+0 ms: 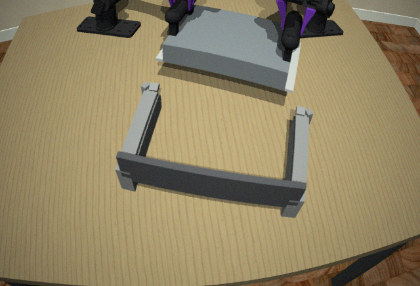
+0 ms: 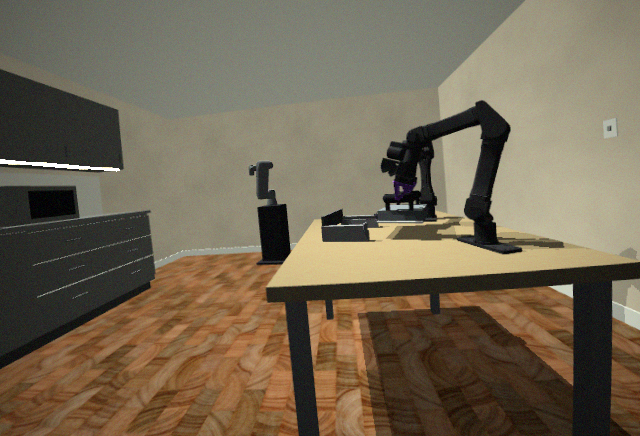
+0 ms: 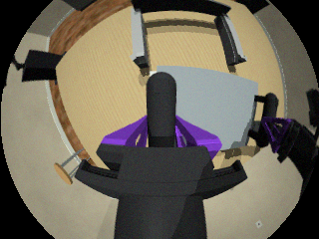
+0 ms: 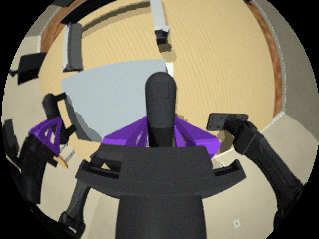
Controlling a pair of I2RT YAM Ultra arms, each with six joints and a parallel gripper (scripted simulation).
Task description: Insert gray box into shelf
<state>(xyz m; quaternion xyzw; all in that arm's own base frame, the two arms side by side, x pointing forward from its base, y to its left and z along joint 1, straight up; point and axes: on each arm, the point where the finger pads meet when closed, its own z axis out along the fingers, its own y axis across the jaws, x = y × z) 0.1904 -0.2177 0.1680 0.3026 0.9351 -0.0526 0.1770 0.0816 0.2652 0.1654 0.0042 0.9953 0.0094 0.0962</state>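
The gray box is 4 cm ahead of my right hand, 11 cm to the left of it and 5 cm below it. The rest, counted from my right hand: dark back plate (38 cm ahead, 5 cm to the left, 9 cm below).
Now: the gray box 11 cm to the right of my left hand, 5 cm below it and 4 cm behind it. The rest, counted from my left hand: dark back plate: 30 cm ahead, 18 cm to the right, 9 cm below.
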